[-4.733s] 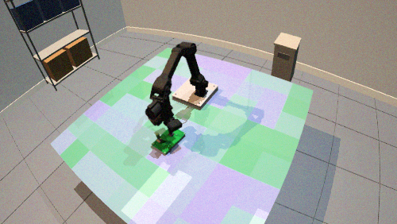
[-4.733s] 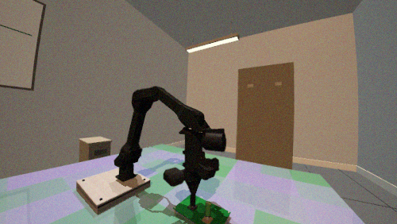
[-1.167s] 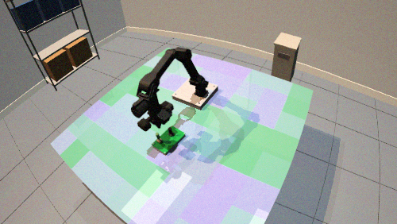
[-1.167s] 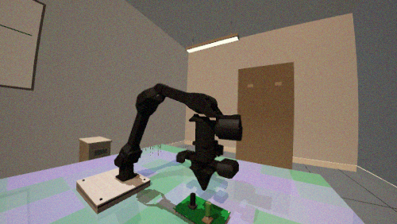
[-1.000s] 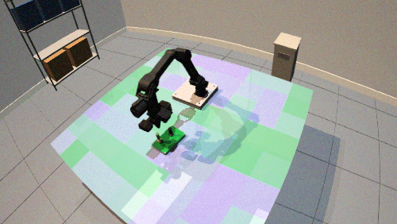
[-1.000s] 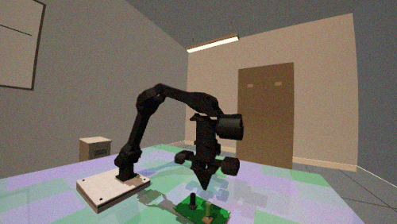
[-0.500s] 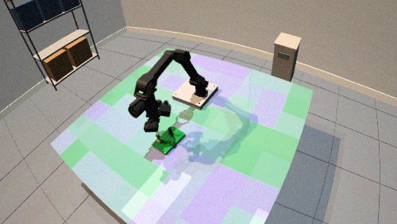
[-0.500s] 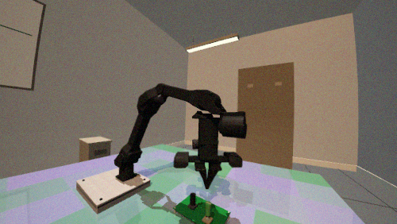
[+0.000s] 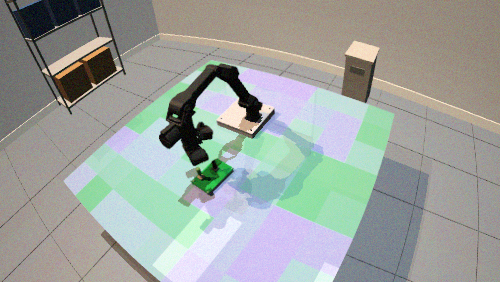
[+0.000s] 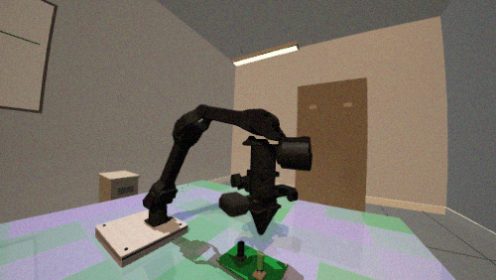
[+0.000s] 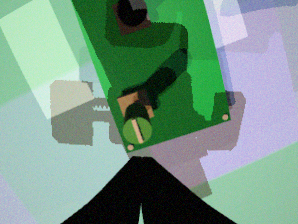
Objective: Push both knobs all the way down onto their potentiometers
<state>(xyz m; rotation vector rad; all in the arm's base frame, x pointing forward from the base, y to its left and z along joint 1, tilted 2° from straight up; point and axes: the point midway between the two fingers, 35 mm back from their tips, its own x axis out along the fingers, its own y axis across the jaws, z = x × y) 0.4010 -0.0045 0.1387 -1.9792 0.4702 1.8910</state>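
Right now the potentiometer knob is 60 mm below my gripper tip. From my gripper tip the other things lie so: dark knob (70 mm below, 60 mm behind, 30 mm to the left).
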